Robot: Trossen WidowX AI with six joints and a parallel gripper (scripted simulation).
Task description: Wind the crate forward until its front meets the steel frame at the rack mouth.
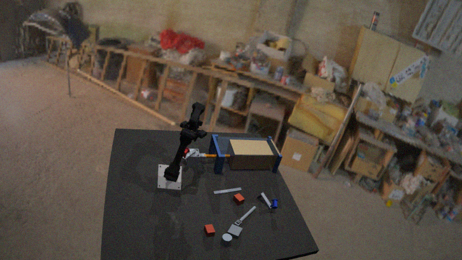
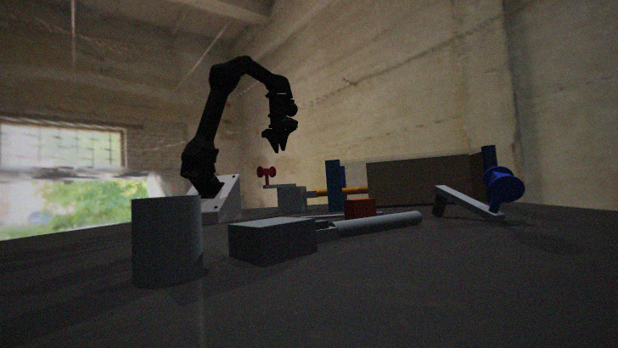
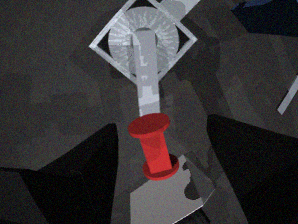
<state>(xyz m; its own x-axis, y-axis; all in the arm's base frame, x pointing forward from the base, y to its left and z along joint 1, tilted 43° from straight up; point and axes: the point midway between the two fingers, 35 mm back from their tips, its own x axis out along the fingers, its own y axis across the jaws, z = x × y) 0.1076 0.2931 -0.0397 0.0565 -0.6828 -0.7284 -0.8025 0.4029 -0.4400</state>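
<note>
Now: the red knob 90 mm below my gripper tip, 50 mm to the right of it and 30 mm behind it. Round my gripper tip: grey winch: 190 mm below, 20 mm to the left, 10 mm ahead; grey bar: 270 mm ahead, 240 mm to the right, 220 mm below; clear-panelled cubby: 420 mm ahead, 110 mm below, 90 mm to the left.
</note>
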